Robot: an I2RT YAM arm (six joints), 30 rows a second.
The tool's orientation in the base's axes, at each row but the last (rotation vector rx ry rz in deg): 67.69, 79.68, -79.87; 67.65, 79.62, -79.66; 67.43, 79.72, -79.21; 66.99, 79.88, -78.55; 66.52, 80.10, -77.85; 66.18, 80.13, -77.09; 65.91, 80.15, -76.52; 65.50, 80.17, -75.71; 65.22, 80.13, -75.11; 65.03, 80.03, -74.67
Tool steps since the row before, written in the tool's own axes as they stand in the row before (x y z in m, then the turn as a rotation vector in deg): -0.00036, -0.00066, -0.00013, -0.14, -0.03, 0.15; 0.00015, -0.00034, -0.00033, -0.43, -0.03, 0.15; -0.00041, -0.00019, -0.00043, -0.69, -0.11, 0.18; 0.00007, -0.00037, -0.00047, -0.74, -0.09, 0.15; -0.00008, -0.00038, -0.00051, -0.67, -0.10, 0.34; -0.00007, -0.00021, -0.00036, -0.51, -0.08, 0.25; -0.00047, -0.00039, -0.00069, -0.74, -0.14, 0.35; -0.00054, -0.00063, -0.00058, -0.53, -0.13, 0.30; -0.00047, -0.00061, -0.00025, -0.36, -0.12, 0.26; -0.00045, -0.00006, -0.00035, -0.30, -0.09, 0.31
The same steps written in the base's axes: -0.00055, 0.00014, 0.00051, -0.01, -0.16, 0.14; -0.00034, 0.00036, -0.00005, 0.06, -0.18, 0.42; -0.00007, 0.00041, 0.00046, 0.03, -0.22, 0.69; -0.00036, 0.00048, 0.00004, 0.06, -0.19, 0.73; -0.00034, 0.00051, 0.00019, 0.03, -0.38, 0.66; -0.00018, 0.00036, 0.00013, 0.02, -0.28, 0.50; -0.00028, 0.00066, 0.00058, 0.01, -0.39, 0.73; -0.00051, 0.00054, 0.00068, -0.02, -0.33, 0.53; -0.00051, 0.00021, 0.00059, -0.05, -0.28, 0.36; 0.00002, 0.00033, 0.00047, -0.03, -0.33, 0.29
